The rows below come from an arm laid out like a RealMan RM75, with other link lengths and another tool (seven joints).
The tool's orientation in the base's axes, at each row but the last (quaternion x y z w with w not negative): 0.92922 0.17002 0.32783 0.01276; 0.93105 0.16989 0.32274 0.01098; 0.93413 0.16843 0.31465 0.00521; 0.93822 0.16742 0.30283 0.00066; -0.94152 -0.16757 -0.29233 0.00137; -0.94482 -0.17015 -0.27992 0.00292; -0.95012 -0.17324 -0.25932 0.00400; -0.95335 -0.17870 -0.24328 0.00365; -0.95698 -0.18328 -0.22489 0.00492; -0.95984 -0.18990 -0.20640 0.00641; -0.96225 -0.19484 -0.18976 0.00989; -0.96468 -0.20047 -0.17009 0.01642; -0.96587 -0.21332 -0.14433 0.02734
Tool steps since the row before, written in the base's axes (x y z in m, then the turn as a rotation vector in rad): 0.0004 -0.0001 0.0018 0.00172 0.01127 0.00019; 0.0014 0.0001 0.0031 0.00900 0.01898 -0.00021; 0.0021 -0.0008 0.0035 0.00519 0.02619 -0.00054; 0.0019 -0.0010 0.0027 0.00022 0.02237 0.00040; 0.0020 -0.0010 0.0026 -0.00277 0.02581 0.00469; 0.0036 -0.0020 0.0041 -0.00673 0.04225 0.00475; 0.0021 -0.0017 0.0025 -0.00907 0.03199 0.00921; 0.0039 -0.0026 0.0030 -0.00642 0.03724 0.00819; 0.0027 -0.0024 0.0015 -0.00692 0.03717 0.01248; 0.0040 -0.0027 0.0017 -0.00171 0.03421 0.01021; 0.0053 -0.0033 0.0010 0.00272 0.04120 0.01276; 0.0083 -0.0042 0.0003 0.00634 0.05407 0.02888; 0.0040 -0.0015 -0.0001 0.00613 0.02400 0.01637
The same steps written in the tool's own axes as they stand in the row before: 0.0013 0.0005 -0.0012 0.00502 -0.01006 0.00190; 0.0029 0.0007 -0.0016 0.01262 -0.01512 0.00730; 0.0034 0.0018 -0.0016 0.01188 -0.02315 0.00601; 0.0027 0.0018 -0.0012 0.00743 -0.02101 0.00204; 0.0027 0.0018 -0.0012 0.00857 -0.02479 -0.00282; 0.0044 0.0034 -0.0018 0.01075 -0.04155 -0.00330; 0.0024 0.0025 -0.0013 0.00771 -0.03232 -0.00931; 0.0037 0.0040 -0.0011 0.01118 -0.03640 -0.00669; 0.0021 0.0033 -0.0004 0.01260 -0.03620 -0.01077; 0.0031 0.0041 -0.0002 0.01501 -0.03169 -0.00691; 0.0037 0.0051 0.0007 0.02232 -0.03633 -0.00702; 0.0057 0.0071 0.0020 0.03574 -0.04615 -0.01975; 0.0028 0.0030 0.0010 0.01977 -0.01906 -0.01128
